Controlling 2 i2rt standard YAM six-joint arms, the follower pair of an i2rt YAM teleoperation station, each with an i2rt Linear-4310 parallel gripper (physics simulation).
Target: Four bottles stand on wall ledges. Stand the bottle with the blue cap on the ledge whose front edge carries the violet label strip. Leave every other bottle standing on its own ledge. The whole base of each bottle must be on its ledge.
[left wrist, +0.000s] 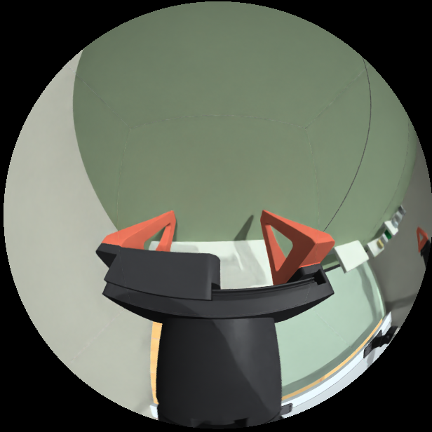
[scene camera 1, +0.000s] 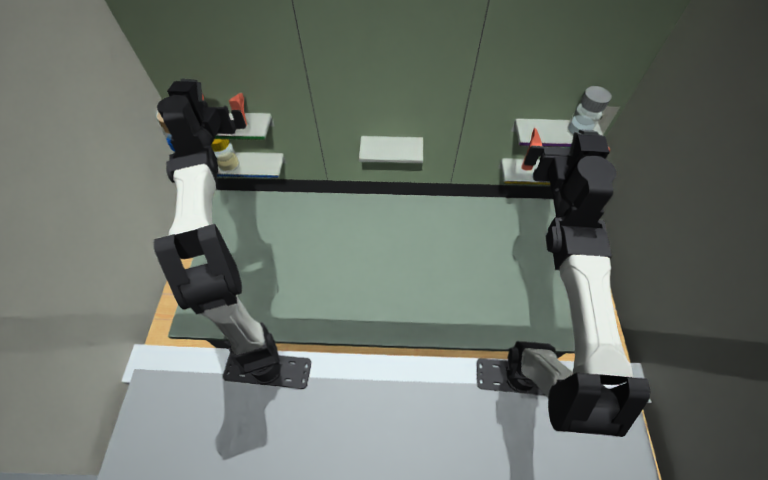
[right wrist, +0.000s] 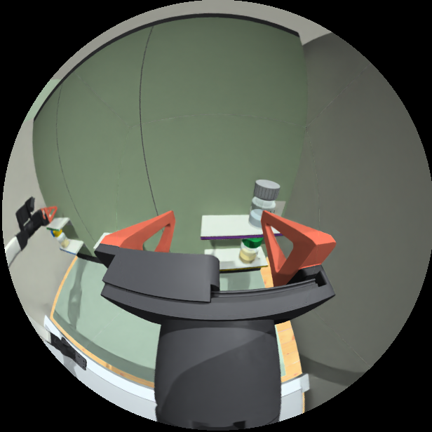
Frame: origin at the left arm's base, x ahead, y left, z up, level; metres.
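Seen in the pictures: left gripper, fingertip midpoint: [scene camera 1: 222,94]; right gripper, fingertip midpoint: [scene camera 1: 559,131]; left arm's base, origin of the base link: [scene camera 1: 268,370]; right arm's base, origin of the base link: [scene camera 1: 519,377].
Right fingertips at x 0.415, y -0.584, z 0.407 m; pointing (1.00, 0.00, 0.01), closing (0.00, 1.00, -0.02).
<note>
Offsets run from my right fingertips to a thing's middle. "pt": to the spot under its first point.
The blue-capped bottle @[pt dx +0.069, dy +0.900, dz -0.173 m] [scene camera 1: 170,142] is mostly hidden behind the left arm. Its brown body @[pt dx +0.066, dy +0.884, dz -0.096 m] [scene camera 1: 161,120] shows above and left of the cap, so it looks tipped, cap low, by the left end of the green-strip ledge @[dx +0.087, dy +0.736, dz -0.122 m] [scene camera 1: 254,123]. It does not show in the left wrist view. My left gripper [scene camera 1: 220,97] [left wrist: 217,215] is open and empty over that ledge. The violet-strip ledge @[dx +0.131, dy -0.063, dz -0.122 m] [scene camera 1: 540,129] [right wrist: 220,226] carries the grey-capped bottle @[dx +0.137, dy -0.107, dz -0.063 m] [scene camera 1: 594,101] [right wrist: 264,200], upright. My right gripper [scene camera 1: 572,141] [right wrist: 217,215] is open and empty in front of it.
A yellow-capped bottle @[dx +0.078, dy +0.775, dz -0.203 m] [scene camera 1: 226,155] stands on the blue-strip ledge @[dx +0.087, dy +0.736, dz -0.262 m] [scene camera 1: 260,164], lower left. A green-capped bottle [right wrist: 248,252] stands on the yellow-strip ledge [right wrist: 215,257], under the violet one. A bare white ledge @[dx +0.109, dy +0.337, dz -0.192 m] [scene camera 1: 390,148] [left wrist: 351,256] is at the wall's middle. Side walls flank both arms.
</note>
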